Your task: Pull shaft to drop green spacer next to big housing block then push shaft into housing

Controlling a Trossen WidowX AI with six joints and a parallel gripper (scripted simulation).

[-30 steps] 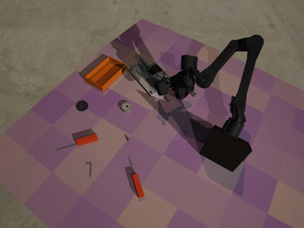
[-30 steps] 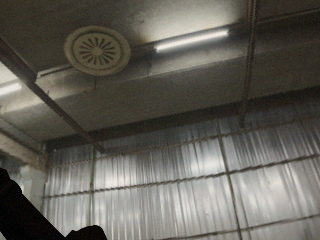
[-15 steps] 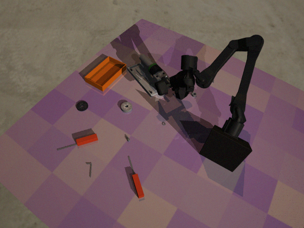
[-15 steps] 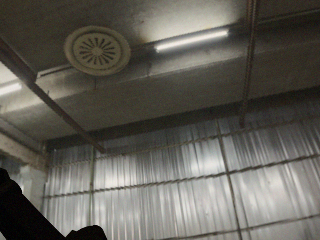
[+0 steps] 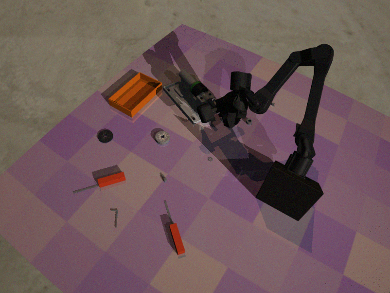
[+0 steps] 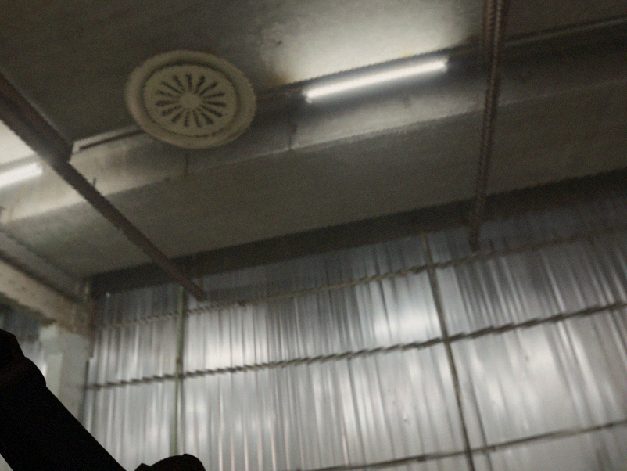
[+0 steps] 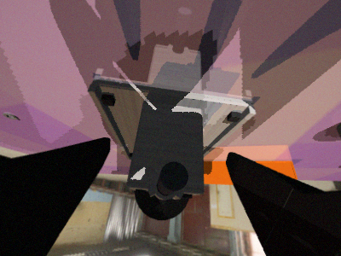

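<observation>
The green spacer lies 80 mm ahead of my gripper tip, 40 mm to the right of it and 20 mm above it. Also, from my gripper tip: orange tray: 310 mm ahead, 60 mm to the left, 50 mm below; silver gear: 100 mm ahead, 190 mm to the left, 50 mm below.
</observation>
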